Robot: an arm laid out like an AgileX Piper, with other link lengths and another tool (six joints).
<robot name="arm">
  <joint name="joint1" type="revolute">
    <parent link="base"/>
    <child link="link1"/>
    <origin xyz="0 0 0.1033" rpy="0 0 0"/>
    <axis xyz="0 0 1"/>
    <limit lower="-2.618" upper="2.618"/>
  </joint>
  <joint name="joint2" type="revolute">
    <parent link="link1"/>
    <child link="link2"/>
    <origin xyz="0 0 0" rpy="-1.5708 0 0"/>
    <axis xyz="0 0 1"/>
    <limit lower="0" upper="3.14"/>
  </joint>
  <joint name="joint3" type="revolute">
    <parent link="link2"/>
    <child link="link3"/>
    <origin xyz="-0.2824 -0.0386 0" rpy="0 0 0"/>
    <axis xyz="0 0 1"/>
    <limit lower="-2.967" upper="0"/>
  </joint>
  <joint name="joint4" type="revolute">
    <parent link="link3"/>
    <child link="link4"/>
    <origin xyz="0.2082 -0.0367 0" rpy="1.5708 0 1.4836"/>
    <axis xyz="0 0 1"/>
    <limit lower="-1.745" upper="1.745"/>
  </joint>
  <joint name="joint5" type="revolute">
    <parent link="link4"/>
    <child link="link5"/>
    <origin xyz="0 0 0" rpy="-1.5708 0 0"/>
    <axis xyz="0 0 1"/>
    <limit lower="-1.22" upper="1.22"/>
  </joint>
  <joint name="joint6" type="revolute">
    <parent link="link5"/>
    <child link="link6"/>
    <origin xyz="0 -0.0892 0" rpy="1.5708 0 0"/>
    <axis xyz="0 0 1"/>
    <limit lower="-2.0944" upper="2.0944"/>
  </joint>
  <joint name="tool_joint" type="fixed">
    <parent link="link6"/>
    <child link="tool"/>
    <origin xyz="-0.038 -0.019 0.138" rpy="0.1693 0 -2.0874"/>
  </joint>
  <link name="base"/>
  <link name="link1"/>
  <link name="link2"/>
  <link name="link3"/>
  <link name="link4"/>
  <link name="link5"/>
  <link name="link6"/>
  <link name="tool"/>
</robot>
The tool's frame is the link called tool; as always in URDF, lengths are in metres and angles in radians.
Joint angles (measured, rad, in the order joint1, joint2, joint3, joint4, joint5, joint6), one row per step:
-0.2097 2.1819 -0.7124 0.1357 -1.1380 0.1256
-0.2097 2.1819 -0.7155 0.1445 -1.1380 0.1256
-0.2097 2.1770 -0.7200 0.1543 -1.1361 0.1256
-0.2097 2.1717 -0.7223 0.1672 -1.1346 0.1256
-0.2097 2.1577 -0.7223 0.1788 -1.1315 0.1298
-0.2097 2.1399 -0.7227 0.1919 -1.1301 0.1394
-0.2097 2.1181 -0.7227 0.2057 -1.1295 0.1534
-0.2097 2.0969 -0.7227 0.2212 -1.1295 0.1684
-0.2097 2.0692 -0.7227 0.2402 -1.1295 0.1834
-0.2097 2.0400 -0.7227 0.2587 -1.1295 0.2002
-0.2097 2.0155 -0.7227 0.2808 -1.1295 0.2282
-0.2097 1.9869 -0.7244 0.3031 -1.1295 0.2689
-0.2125 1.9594 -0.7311 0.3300 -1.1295 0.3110
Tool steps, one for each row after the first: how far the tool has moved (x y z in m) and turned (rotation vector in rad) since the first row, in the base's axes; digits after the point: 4 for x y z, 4 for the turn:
-0.0002 -0.0019 0.0008 0.0010 -0.0034 -0.0086
-0.0001 -0.0040 0.0038 0.0016 -0.0112 -0.0182
-0.0009 -0.0067 0.0065 0.0031 -0.0178 -0.0308
-0.0021 -0.0091 0.0122 0.0076 -0.0305 -0.0430
-0.0036 -0.0119 0.0200 0.0163 -0.0510 -0.0577
-0.0055 -0.0149 0.0296 0.0284 -0.0776 -0.0738
-0.0079 -0.0182 0.0389 0.0420 -0.1048 -0.0915
-0.0111 -0.0221 0.0511 0.0557 -0.1389 -0.1119
-0.0147 -0.0257 0.0638 0.0712 -0.1754 -0.1315
-0.0190 -0.0302 0.0737 0.0990 -0.2122 -0.1561
-0.0239 -0.0350 0.0854 0.1382 -0.2603 -0.1815
-0.0294 -0.0417 0.0977 0.1797 -0.3144 -0.2124

